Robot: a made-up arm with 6 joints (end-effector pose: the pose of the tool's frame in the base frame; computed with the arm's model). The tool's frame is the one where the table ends. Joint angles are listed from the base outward.
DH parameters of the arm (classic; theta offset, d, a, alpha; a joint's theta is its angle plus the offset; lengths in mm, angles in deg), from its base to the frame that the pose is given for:
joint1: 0 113 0 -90
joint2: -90 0 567 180
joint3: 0 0 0 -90
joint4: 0 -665 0 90
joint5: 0 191 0 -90
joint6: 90 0 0 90
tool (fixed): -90 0 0 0
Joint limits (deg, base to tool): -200..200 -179.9..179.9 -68..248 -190..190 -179.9..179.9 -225..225
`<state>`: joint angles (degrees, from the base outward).
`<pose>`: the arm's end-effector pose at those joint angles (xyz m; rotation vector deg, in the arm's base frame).
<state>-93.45 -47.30 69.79 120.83 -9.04 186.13</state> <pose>0.1498 0.8581 1.0149 -53.80 -100.88 -7.16</pose>
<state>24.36 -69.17 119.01 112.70 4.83 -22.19</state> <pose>-1.0900 -0.4126 0.0456 27.22 -116.54 -121.06</pose>
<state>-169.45 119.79 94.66 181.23 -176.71 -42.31</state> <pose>-1.0390 -0.3877 -0.4548 45.14 -23.12 20.58</pose>
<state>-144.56 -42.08 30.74 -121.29 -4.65 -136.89</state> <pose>0.0800 -0.0648 1.1210 88.47 -72.55 91.69</pose>
